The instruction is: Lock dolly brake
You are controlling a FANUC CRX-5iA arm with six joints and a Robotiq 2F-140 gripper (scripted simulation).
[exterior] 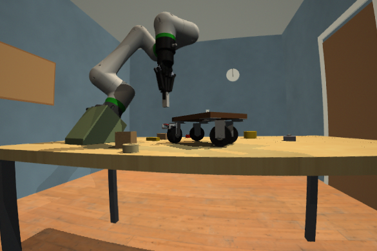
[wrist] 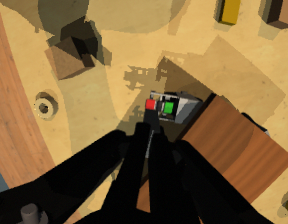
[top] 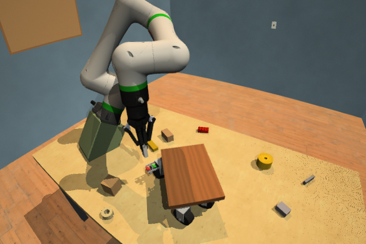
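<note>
Now: hand 1 cm to the right of the brake pedal and 12 cm above it. Round my hand: brown block: 16 cm behind, 29 cm to the left, 18 cm below; brown cube: 10 cm behind, 15 cm to the right, 17 cm below; yellow block: 17 cm behind, 18 cm to the left, 19 cm below.
</note>
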